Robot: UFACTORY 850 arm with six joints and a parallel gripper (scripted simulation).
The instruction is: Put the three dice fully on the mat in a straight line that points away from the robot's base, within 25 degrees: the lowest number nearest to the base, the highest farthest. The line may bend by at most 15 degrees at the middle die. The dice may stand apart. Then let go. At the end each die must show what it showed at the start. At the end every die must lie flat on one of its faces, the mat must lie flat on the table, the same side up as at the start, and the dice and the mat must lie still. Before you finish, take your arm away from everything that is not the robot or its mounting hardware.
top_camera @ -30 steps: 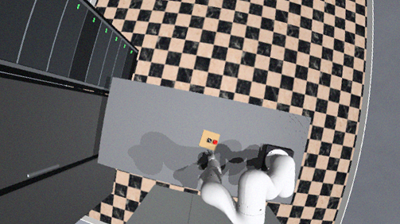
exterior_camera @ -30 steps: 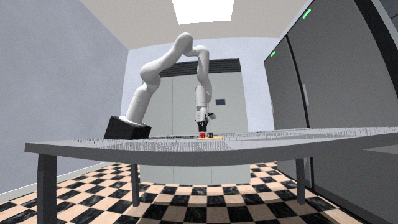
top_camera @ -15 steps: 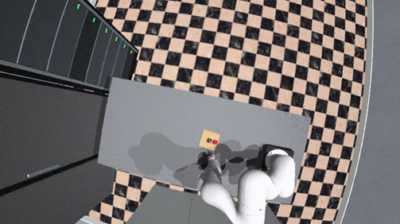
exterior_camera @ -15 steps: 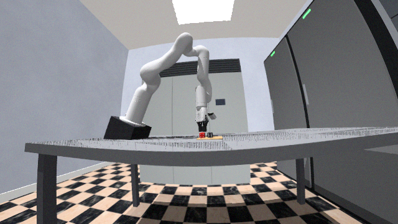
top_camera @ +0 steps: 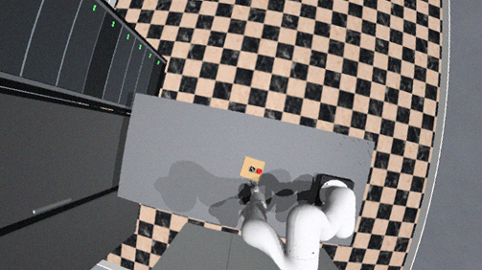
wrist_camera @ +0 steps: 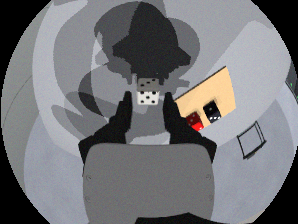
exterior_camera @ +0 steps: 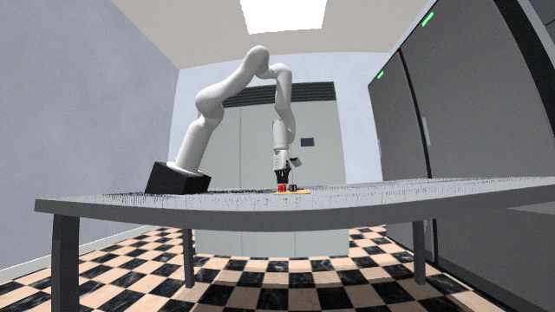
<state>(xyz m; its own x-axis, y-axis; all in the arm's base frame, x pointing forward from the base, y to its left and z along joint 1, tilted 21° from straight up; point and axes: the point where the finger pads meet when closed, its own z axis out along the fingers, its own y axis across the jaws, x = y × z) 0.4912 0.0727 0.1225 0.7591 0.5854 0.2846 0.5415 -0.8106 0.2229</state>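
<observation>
Right now the white die is 4 cm below my hand. The rest, counted from my hand: tan mat 13 cm to the right, 5 cm below, 5 cm ahead; then red die 13 cm to the right, 4 cm below; then black die 13 cm to the right, 5 cm ahead, 4 cm below.
</observation>
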